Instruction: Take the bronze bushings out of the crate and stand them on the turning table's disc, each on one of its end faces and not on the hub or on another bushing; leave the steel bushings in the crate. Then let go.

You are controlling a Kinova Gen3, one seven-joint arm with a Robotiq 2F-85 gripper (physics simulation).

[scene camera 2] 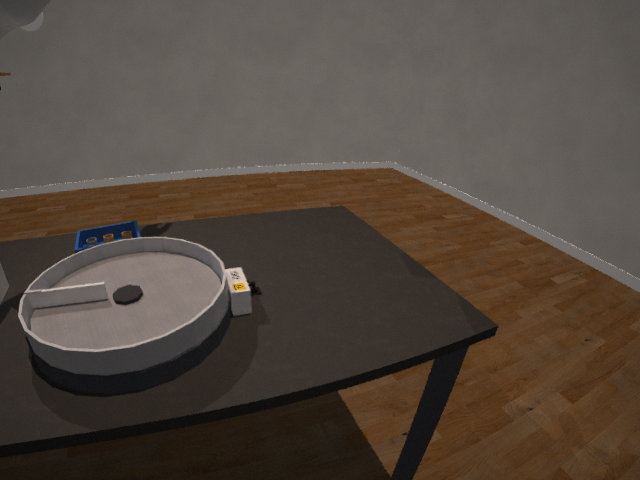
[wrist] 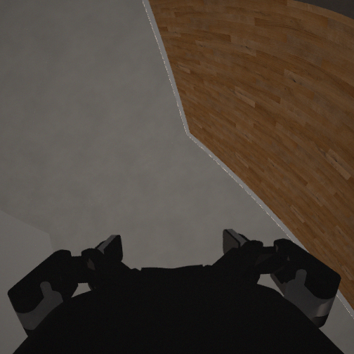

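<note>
The blue crate [scene camera 2: 108, 229] stands behind the turning table in the scene view, its front partly hidden by the table's rim. Two bronze bushings [scene camera 2: 108, 237] [scene camera 2: 126, 235] and a greyish steel-looking bushing [scene camera 2: 91, 241] show in it; its lower part is hidden. The turning table's pale disc [scene camera 2: 170, 289] has a dark hub [scene camera 2: 127, 294] in its middle, and no bushing shows on the visible disc. My gripper [wrist: 171, 244] is open and empty in the wrist view, facing the wall and floor, away from the crate and disc.
A tall white rim [scene camera 2: 129, 356] surrounds the disc, and a white divider [scene camera 2: 67, 296] runs from its left side towards the hub. A white box [scene camera 2: 240, 302] with a yellow label adjoins the rim's right side. Part of the arm [scene camera 2: 18, 15] shows at the top left.
</note>
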